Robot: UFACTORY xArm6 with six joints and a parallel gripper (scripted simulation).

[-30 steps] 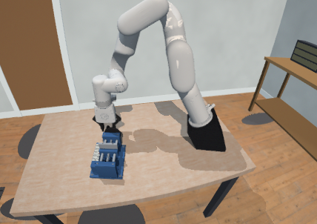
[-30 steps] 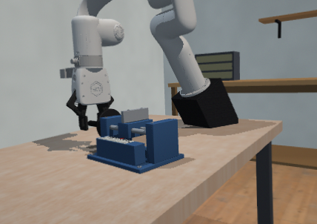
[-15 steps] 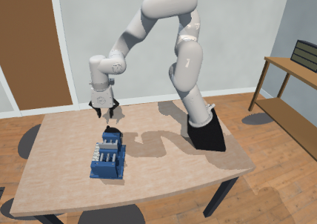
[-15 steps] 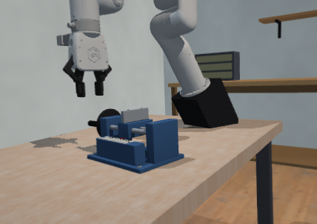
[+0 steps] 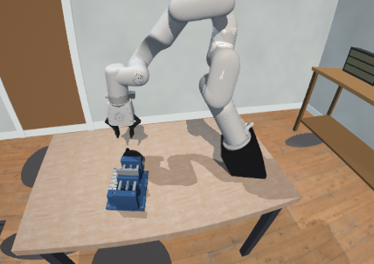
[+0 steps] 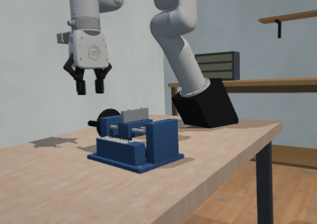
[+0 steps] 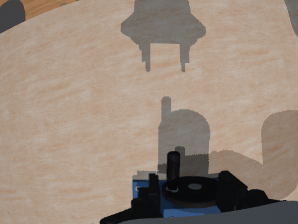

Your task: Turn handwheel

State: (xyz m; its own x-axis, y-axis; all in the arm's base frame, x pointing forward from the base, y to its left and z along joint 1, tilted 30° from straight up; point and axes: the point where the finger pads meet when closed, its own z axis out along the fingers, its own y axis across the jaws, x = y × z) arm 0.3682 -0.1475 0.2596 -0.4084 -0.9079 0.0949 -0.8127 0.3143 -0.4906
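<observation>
The black handwheel is 100 mm below my hand, 20 mm to the left of it and 10 mm ahead of it. The rest, counted from my hand: grey stop block: 140 mm to the left, 90 mm below, 50 mm ahead.
</observation>
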